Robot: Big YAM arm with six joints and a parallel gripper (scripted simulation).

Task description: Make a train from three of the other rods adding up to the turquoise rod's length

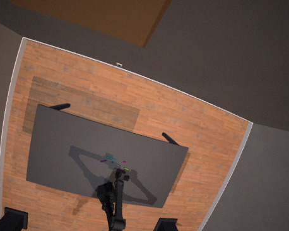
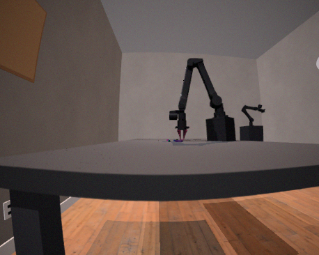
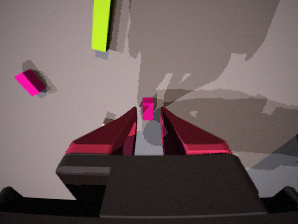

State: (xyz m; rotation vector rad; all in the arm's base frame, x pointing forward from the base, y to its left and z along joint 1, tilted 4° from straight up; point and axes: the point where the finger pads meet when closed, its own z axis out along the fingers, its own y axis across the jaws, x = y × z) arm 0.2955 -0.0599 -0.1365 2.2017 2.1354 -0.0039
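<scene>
Right now the grey rod is 5 cm ahead of my hand, 3 cm to the left of it and 1 cm below it. Round my hand: turquoise rod 12 cm to the left, 11 cm ahead, 1 cm below; then blue rod 9 cm to the left, 7 cm ahead, 1 cm below; then lime rod 8 cm to the right, 3 cm ahead, 1 cm below.
</scene>
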